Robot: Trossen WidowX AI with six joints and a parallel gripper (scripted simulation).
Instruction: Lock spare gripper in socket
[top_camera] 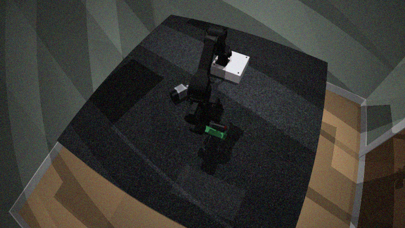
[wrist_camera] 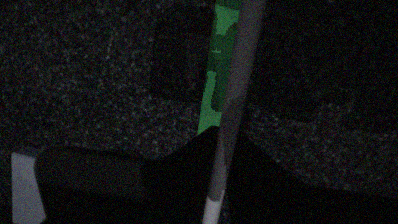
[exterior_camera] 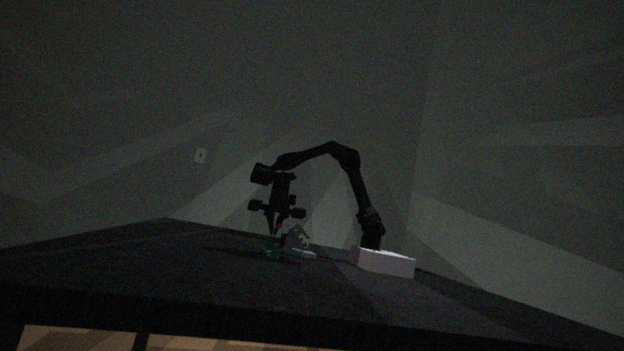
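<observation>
My gripper tip is now 20 mm to the right of the green pad and 30 mm above it. Round my gripper tip: socket (100 mm behind, 110 mm to the right); spare gripper (120 mm behind, 230 mm to the right, 30 mm below).
</observation>
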